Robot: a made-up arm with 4 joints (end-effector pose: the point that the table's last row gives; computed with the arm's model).
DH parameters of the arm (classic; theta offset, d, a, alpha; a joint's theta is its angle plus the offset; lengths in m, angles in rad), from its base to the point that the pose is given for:
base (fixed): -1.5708 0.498 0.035 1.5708
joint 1: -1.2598 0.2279 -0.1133 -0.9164
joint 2: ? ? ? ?
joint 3: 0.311 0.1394 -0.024 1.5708
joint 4: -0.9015 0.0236 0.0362 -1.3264
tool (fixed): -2.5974 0.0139 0 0
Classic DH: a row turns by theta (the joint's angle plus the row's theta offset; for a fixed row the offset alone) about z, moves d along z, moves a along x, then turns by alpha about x.
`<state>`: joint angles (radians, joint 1 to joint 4).
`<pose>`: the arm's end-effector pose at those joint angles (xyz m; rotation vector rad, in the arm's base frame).
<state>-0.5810 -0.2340 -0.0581 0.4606</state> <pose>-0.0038 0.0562 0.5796 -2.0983 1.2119 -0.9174</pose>
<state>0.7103 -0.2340 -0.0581 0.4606</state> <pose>-0.0038 0.0686 0.4328 2.1381 -0.4202 1.4770</pose>
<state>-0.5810 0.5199 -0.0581 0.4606</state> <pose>0.0044 0.0256 0.6666 -1.8514 0.9231 -1.8617</pose>
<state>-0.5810 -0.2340 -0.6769 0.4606</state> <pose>-0.0008 0.0423 0.5916 -2.5581 0.8528 -1.3976</pose>
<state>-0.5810 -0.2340 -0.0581 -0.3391</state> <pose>-0.0275 0.0460 0.5950 -2.5661 0.8891 0.0011</pose>
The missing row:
joint 2: 0 -0.1584 0.0109 -2.2252
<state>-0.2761 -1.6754 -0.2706 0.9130</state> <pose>-0.1178 0.1705 0.4696 -2.2270 1.6230 0.0940</pose>
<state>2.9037 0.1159 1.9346 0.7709</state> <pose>0.0182 -0.1940 0.4077 1.8344 0.2512 1.8192</pose>
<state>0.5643 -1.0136 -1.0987 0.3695</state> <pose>-0.0459 0.0563 0.4012 2.1158 -0.0853 0.5494</pose>
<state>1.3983 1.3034 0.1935 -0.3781</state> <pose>-0.0638 0.1489 0.3379 1.0278 0.9053 1.2102</pose>
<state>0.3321 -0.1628 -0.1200 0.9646</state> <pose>0.0187 0.0876 0.4863 2.0766 -0.4944 2.2143</pose>
